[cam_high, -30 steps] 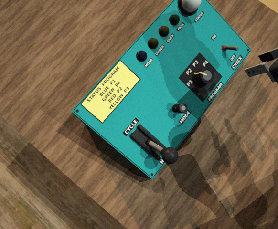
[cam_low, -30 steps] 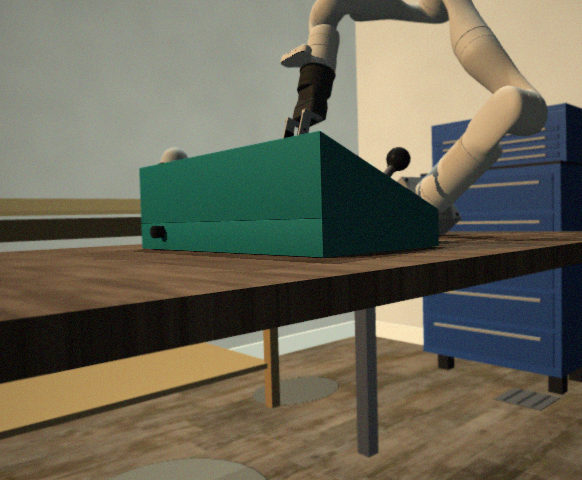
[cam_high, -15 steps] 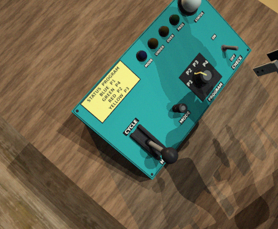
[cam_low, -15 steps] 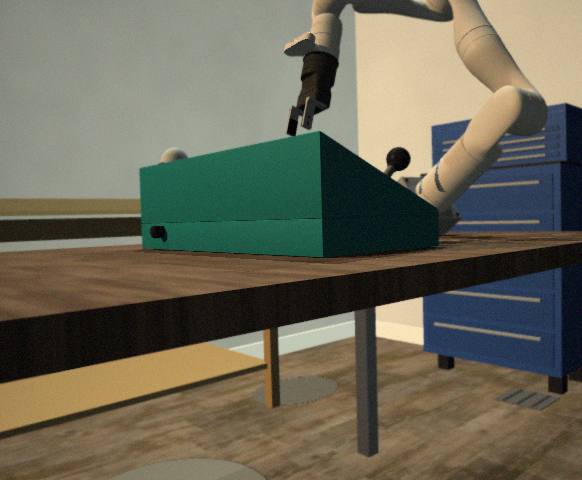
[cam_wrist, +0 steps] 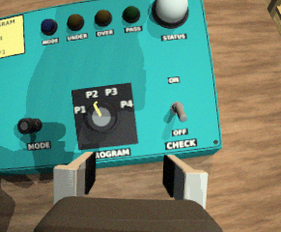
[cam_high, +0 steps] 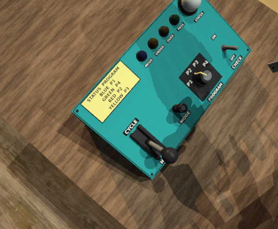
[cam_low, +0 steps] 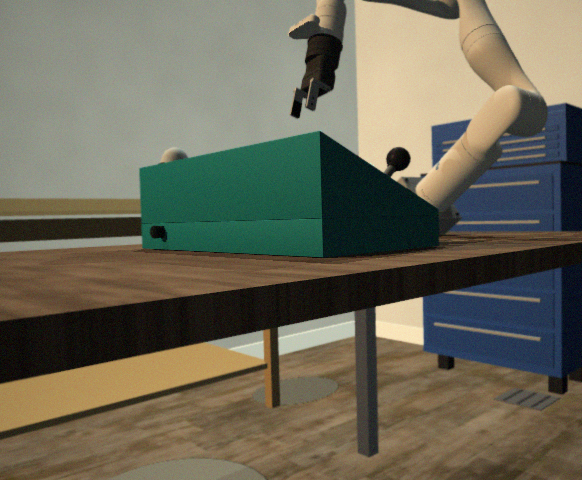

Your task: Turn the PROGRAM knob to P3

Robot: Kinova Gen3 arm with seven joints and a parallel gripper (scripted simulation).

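Right now the teal console is 15 cm ahead of my hand, 11 cm to the left of it and 21 cm below it. From my hand the other things lie so: cycle lever (9 cm ahead, 29 cm to the left, 17 cm below); mode button (11 cm ahead, 17 cm to the left, 18 cm below); check toggle (11 cm ahead, 7 cm to the right, 19 cm below).
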